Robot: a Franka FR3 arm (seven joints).
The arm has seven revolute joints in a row. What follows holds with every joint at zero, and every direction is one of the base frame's.
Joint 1 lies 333.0 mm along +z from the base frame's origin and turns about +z.
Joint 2 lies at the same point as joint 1 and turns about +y.
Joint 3 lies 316.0 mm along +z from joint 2 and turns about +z.
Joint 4 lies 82.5 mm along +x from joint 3 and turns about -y.
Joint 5 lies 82.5 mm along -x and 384.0 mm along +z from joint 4 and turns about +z.
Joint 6 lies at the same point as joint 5 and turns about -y.
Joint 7 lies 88.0 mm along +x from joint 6 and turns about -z.
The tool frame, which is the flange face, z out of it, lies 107.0 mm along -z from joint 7; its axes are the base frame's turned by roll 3.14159, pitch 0.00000 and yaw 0.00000 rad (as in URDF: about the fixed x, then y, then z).
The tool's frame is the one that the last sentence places.
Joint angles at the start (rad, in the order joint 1, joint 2, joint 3, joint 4, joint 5, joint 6, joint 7):
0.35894 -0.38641 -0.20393 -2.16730 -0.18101 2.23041 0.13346
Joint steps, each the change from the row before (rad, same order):
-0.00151 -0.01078 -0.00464 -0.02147 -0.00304 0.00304 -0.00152
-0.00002 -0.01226 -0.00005 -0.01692 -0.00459 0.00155 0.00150
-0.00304 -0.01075 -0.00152 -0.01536 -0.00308 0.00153 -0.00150
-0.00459 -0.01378 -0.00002 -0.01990 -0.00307 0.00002 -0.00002
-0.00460 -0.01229 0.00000 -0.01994 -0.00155 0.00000 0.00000
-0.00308 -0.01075 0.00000 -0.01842 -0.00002 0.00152 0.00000
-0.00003 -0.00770 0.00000 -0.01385 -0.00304 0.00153 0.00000
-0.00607 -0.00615 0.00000 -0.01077 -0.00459 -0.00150 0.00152
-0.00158 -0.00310 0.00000 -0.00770 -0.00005 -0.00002 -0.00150
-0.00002 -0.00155 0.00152 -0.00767 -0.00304 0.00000 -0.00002
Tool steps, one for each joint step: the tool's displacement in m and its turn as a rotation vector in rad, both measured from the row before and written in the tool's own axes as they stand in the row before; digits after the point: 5 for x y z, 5 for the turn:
-0.00600 0.00297 0.00382 -0.00094 -0.00826 0.00113
-0.00495 0.00023 0.00089 -0.00094 -0.00293 -0.00186
-0.00449 0.00229 0.00122 -0.00137 -0.00336 0.00020
-0.00606 0.00216 0.00174 -0.00151 -0.00627 0.00134
-0.00607 0.00191 0.00258 -0.00062 -0.00790 0.00200
-0.00544 0.00107 0.00258 0.00110 -0.00646 0.00153
-0.00403 -0.00020 0.00208 -0.00062 -0.00442 -0.00289
-0.00346 0.00265 0.00191 -0.00493 -0.00600 0.00343
-0.00231 0.00043 0.00186 -0.00004 -0.00470 -0.00086
-0.00223 -0.00105 0.00244 -0.00218 -0.00552 -0.00439

